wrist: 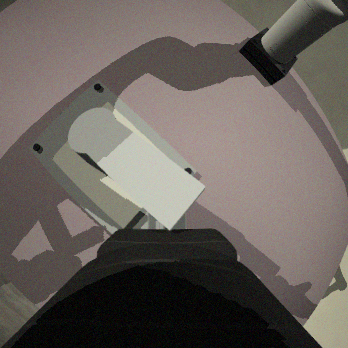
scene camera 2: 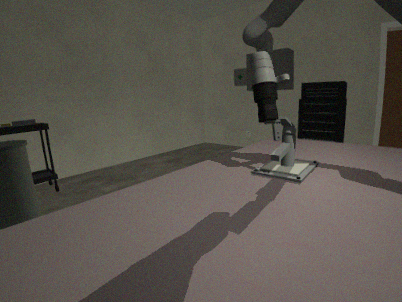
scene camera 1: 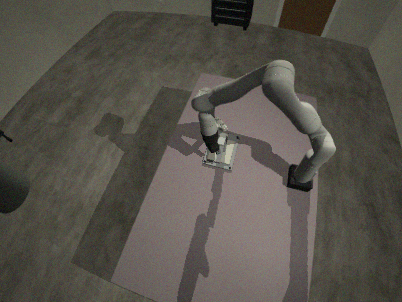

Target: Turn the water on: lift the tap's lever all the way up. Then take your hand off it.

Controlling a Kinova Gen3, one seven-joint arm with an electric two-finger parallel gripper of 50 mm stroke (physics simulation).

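Places are measured from the arm's base along level axes (x ahead, y left, z up), in centimetres.
Pixels of known places: gripper, fingertip midpoint: [scene camera 2: 277, 140] [scene camera 1: 218, 153]; arm's base, link origin: [wrist: 275, 48] [scene camera 1: 301, 175].
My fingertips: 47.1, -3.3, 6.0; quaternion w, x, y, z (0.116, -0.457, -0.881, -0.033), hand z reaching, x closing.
Note:
Ahead of a thing's pixels: the offset from my fingertips to its middle, as dx, dy, dz. "*": to the spot under its first point. Level surfaces: height alone.
The grey tap @(* -1.9, -7.2, -1.8) [scene camera 2: 288, 142] [wrist: 92, 131] stands upright on a pale base board [scene camera 1: 233, 159] [scene camera 2: 306, 171] [wrist: 65, 120], its spout @(-0.6, -2.6, -4.0) [scene camera 2: 282, 151] pointing to the front left in the second scene view. Its lever @(-1.0, -5.5, +5.2) [scene camera 1: 222, 141] [scene camera 2: 286, 121] [wrist: 155, 175] is tilted upward; its pale flat plate looks large in the wrist view. My gripper [scene camera 1: 217, 151] [scene camera 2: 277, 137] is shut and holds nothing. Its fingers are beside the upper tap, close to the lever. In the wrist view the lever's plate hides the fingertips, so I cannot tell whether they touch it.
The arm's black base [scene camera 1: 300, 178] [wrist: 265, 57] stands at the edge of the pink table top @(dz -11.8) [scene camera 1: 165, 240] [scene camera 2: 300, 240]. A black drawer cabinet [scene camera 1: 232, 12] [scene camera 2: 323, 112] stands far behind. A grey bin [scene camera 1: 11, 189] [scene camera 2: 16, 182] and a black cart [scene camera 2: 44, 175] are at the left.

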